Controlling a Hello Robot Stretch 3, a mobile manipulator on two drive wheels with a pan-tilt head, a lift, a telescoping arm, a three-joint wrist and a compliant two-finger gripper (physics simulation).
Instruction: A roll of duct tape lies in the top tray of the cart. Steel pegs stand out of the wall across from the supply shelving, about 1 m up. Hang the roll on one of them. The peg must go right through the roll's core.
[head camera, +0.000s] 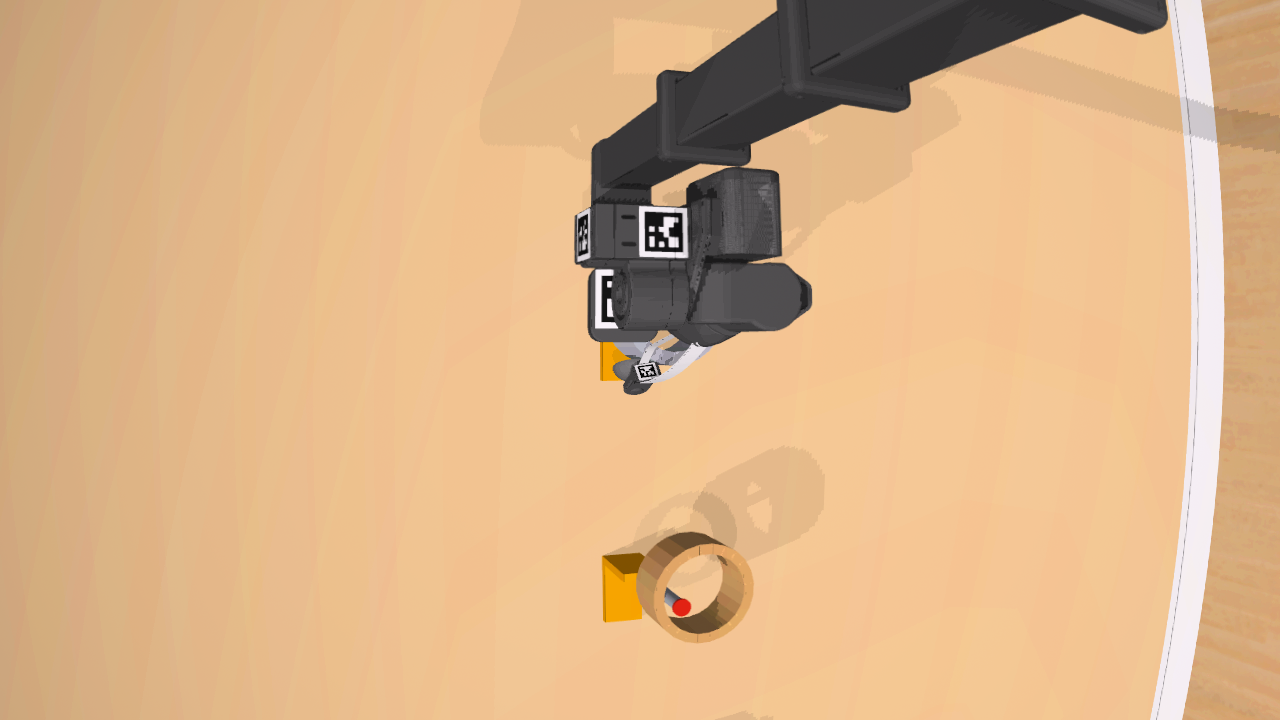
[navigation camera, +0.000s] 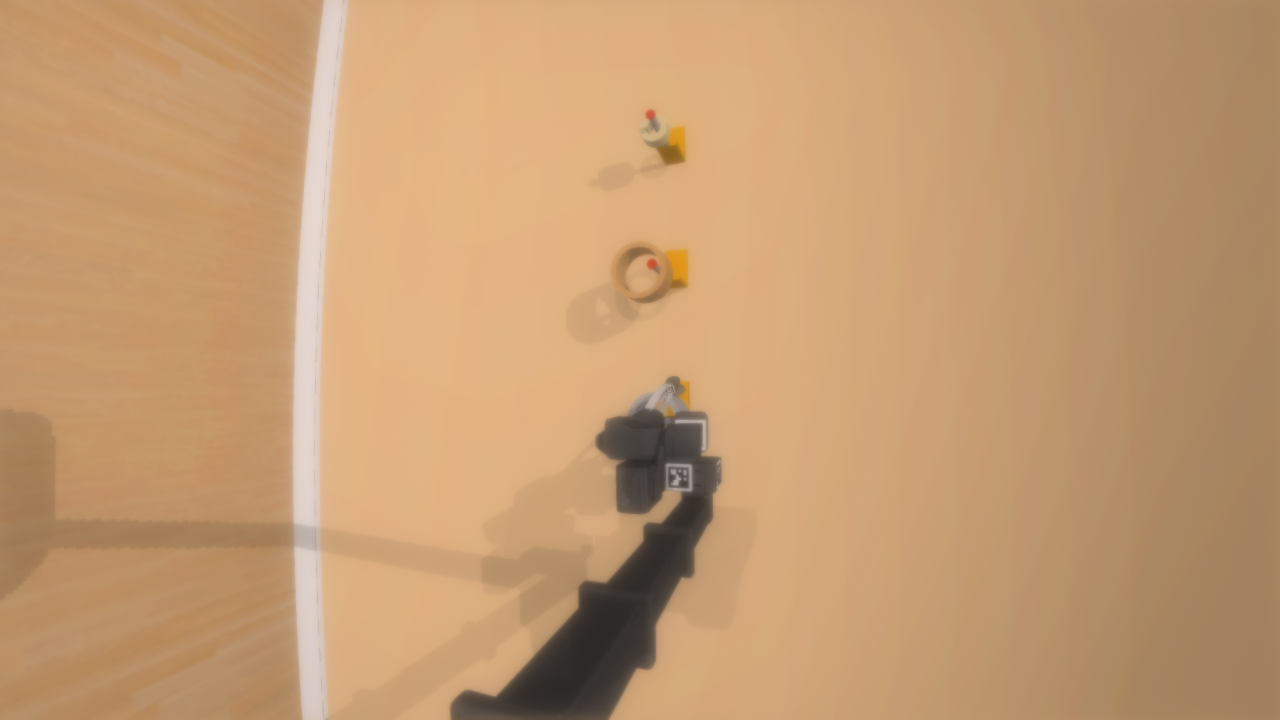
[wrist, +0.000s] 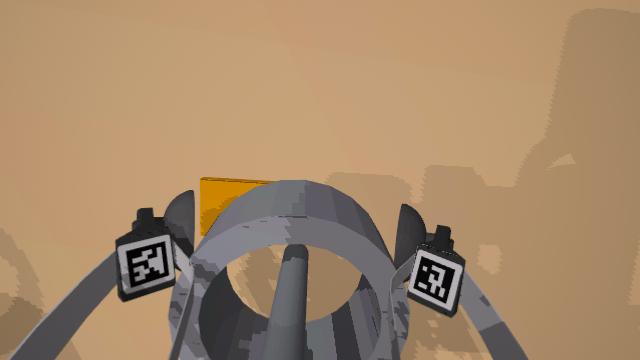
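Places are measured from the robot's base along level axes (x ahead, y left, z up), in millimetres.
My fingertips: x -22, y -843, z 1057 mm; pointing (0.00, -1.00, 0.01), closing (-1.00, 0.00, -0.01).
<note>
Behind a point stands the place of what it marks.
The grey duct tape roll (wrist: 300, 200) is between my two fingers, which press on its sides in the wrist view. My gripper (wrist: 298, 223) @(y -842, x -22, z 1057 mm) (head camera: 633, 368) (navigation camera: 673, 386) is shut on it, close to the wall at an orange peg plate (wrist: 214, 200) (head camera: 610, 363) @(y -885, x 28, z 1061 mm) (navigation camera: 686, 394) @(y -885, x 20, z 1065 mm). In the wrist view a grey steel peg (wrist: 290, 300) shows in the roll's core: its far part passes behind the upper rim, and it runs toward the camera and out at the bottom edge. Its outer end is out of view. In the head and navigation views the wrist hides most of the roll and this peg.
A brown ring (head camera: 650, 586) @(y -761, x 220, z 1064 mm) (navigation camera: 619, 273) @(y -766, x 230, z 980 mm) hangs on the neighbouring peg, which has a red tip (head camera: 681, 607) @(y -721, x 230, z 1050 mm) (navigation camera: 652, 264) @(y -721, x 229, z 1051 mm). A small pale spool (navigation camera: 653, 134) @(y -766, x 466, z 1044 mm) hangs on a farther peg in the navigation view. White skirting (head camera: 1203, 295) @(y -877, x -65, z 69 mm) (navigation camera: 308, 358) @(y -881, x 112, z 58 mm) runs between wall and wooden floor.
</note>
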